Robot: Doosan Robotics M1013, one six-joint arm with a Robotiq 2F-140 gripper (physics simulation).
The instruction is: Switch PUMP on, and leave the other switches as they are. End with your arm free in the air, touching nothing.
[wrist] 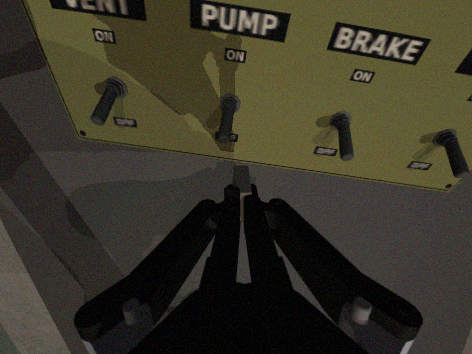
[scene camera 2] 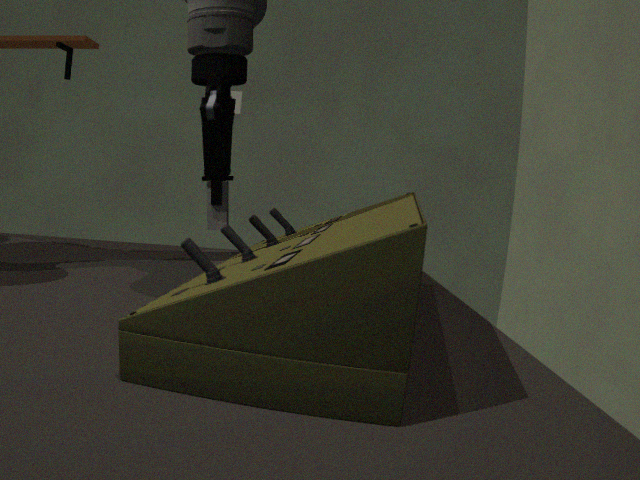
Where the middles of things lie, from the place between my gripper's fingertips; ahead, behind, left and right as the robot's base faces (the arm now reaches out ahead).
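Scene:
Yellow sloped switch panel [wrist: 292, 79]: my hand 3 cm above it, 5 cm to the left of it, 14 cm short of it.

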